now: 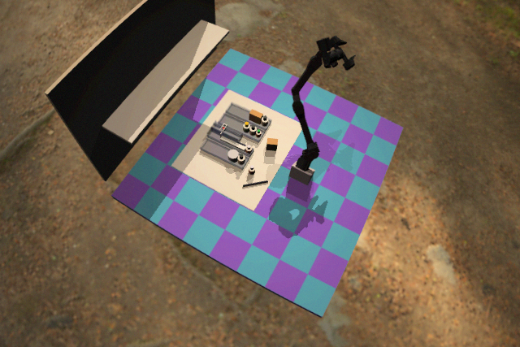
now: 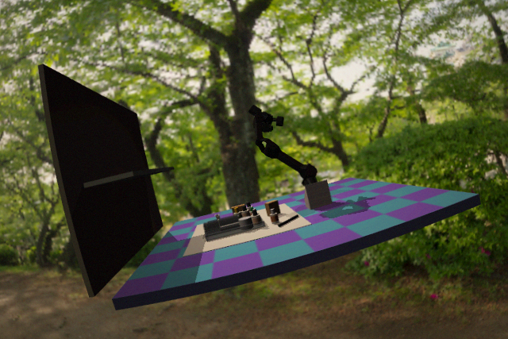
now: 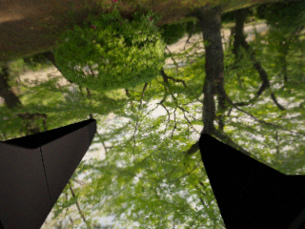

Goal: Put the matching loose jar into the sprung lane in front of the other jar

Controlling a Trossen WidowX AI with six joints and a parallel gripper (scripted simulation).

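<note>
My gripper tip is 70 mm short of the black stick, 740 mm to the right of it and 500 mm above it. Round my gripper tip: orange-topped box (130 mm ahead, 500 mm to the left, 470 mm below); then clear-walled sprung lane (360 mm ahead, 600 mm to the left, 490 mm below).
</note>
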